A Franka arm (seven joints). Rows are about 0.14 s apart.
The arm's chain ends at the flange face. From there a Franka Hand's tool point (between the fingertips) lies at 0.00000 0.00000 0.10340 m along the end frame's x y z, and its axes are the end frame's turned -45 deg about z.
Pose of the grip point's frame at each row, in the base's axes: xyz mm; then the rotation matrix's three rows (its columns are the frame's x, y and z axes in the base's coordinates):
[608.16 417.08 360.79], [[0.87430 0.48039 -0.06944], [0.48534 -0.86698 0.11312], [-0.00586 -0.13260 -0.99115]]
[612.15 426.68 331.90], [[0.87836 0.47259 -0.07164], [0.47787 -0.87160 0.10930], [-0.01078 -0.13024 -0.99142]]
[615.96 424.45 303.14], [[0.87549 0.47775 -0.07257], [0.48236 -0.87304 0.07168], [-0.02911 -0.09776 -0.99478]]
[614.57 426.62 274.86], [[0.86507 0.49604 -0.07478], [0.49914 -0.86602 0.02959], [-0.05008 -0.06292 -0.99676]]
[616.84 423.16 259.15], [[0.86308 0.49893 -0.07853], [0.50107 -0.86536 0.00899], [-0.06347 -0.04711 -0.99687]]
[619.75 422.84 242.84], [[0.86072 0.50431 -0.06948], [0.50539 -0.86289 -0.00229], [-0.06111 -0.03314 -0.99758]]
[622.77 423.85 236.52], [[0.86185 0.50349 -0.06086], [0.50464 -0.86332 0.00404], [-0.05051 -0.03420 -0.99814]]
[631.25 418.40 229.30], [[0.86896 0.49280 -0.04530], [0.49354 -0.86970 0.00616], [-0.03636 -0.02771 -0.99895]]
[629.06 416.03 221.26], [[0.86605 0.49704 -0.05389], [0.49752 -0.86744 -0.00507], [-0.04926 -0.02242 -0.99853]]
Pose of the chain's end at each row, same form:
[615.34 405.38 463.27], [[0.95791 -0.27854 -0.06944], [-0.26986 -0.95623 0.11312], [-0.09791 -0.08962 -0.99115]]
[619.56 415.38 434.41], [[0.95527 -0.28692 -0.07164], [-0.27841 -0.95422 0.10930], [-0.09972 -0.08447 -0.99142]]
[623.46 417.04 406.00], [[0.95689 -0.28124 -0.07257], [-0.27625 -0.95841 0.07168], [-0.08971 -0.04854 -0.99478]]
[622.30 423.56 377.92], [[0.96245 -0.26094 -0.07478], [-0.25942 -0.96531 0.02959], [-0.07990 -0.00908 -0.99676]]
[624.96 422.23 362.23], [[0.96309 -0.25749 -0.07853], [-0.25759 -0.96621 0.00899], [-0.07819 0.01157 -0.99687]]
[626.93 423.08 345.99], [[0.96522 -0.25202 -0.06948], [-0.25279 -0.96752 -0.00229], [-0.06664 0.01978 -0.99758]]
[629.06 423.43 339.73], [[0.96544 -0.25340 -0.06086], [-0.25363 -0.96729 0.00404], [-0.05990 0.01153 -0.99814]]
[635.93 417.76 332.59], [[0.96291 -0.26599 -0.04530], [-0.26599 -0.96396 0.00616], [-0.04530 0.00612 -0.99895]]
[634.63 416.55 324.51], [[0.96385 -0.26093 -0.05389], [-0.26157 -0.96517 -0.00507], [-0.05069 0.01898 -0.99853]]

